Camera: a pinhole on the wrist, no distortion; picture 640 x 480 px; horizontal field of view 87.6 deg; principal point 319.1 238.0 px. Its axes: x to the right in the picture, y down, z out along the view. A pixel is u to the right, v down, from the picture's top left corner.
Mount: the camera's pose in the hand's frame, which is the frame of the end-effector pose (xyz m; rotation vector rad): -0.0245 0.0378 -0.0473 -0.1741 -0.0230 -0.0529
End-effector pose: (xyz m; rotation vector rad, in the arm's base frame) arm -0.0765 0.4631 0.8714 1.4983 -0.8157 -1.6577
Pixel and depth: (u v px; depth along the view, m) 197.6 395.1 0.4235
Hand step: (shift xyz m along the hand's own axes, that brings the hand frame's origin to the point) -0.1753 0.3153 0.3311
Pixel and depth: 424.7 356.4 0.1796
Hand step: 0.0324 0.1288 0.1201
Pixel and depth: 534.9 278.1 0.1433
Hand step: 0.0663 0.0749 0.0934
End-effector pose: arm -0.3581 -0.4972 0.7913 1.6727 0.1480 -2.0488
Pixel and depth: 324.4 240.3 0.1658
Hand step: -0.0248 0.0676 0.1158
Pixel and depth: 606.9 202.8 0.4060
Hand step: 0.3153 0.0485 0.3695
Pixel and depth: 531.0 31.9 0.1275
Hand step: 0.0497 -0.0216 0.0940
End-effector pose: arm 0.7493 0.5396 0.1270 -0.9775 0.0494 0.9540
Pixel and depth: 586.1 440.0 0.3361
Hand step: 0.2489 0.2827 0.2559
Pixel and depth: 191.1 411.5 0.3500
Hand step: -0.1550 0.2844 0.2622
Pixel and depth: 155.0 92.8 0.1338
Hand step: -0.0958 0.0071 0.0927
